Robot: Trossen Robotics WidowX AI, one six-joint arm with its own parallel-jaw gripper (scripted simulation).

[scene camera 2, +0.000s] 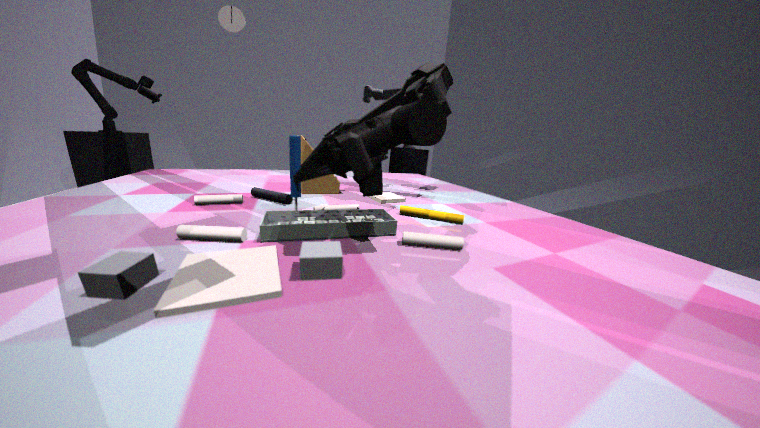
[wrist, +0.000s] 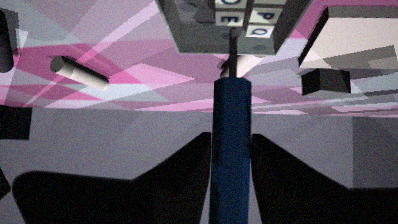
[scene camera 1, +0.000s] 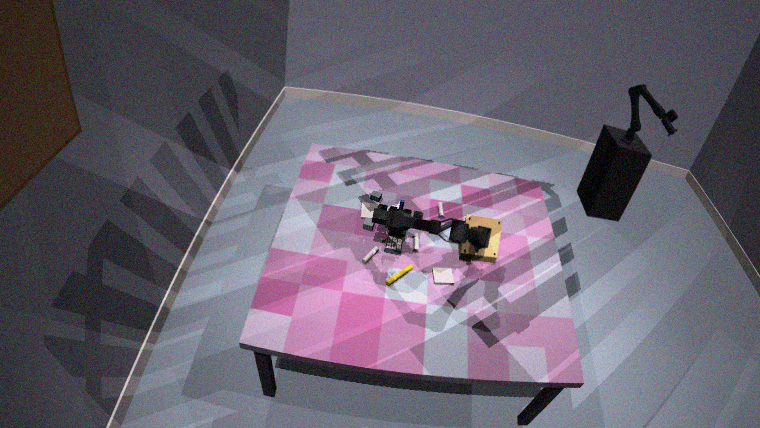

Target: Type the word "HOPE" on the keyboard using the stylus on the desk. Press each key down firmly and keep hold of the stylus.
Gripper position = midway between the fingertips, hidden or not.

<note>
I see my gripper [scene camera 2: 294, 178] and a white flat plate [scene camera 2: 205, 281].
My gripper also shows in the wrist view [wrist: 231, 142].
</note>
